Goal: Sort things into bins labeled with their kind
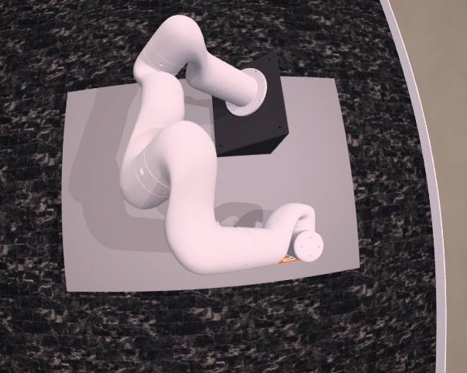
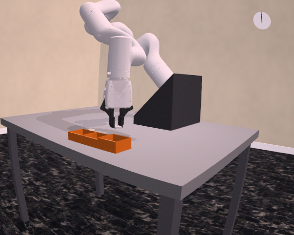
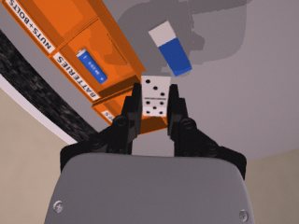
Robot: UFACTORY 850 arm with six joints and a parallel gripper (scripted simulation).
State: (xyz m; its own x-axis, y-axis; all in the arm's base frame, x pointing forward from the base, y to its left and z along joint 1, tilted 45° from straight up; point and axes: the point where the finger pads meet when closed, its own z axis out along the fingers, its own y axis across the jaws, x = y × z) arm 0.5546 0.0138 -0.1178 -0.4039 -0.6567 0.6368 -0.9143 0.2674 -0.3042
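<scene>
Right now the white card-like piece is 220 mm to the right of my hand, 80 mm below it and 60 mm behind it. Round my hand: blue-and-white block (80 mm below, 20 mm to the right, 20 mm behind); then orange battery (70 mm below, 40 mm to the right, 30 mm ahead); then white domino (20 mm below).
</scene>
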